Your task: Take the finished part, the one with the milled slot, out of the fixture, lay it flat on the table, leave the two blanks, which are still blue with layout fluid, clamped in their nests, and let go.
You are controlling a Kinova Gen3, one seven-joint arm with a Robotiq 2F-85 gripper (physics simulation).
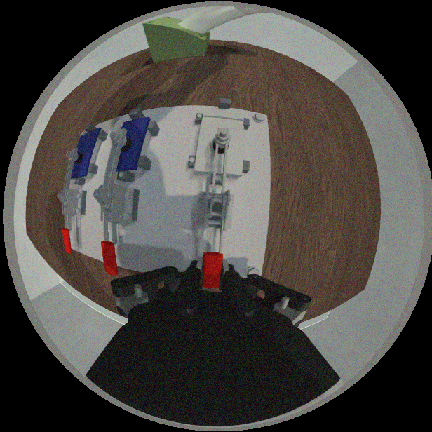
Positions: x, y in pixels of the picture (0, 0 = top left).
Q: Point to a blue blank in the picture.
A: At 88, 142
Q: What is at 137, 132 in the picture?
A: A blue blank.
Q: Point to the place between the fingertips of the gripper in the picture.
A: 211, 265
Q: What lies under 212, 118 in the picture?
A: A finished part.
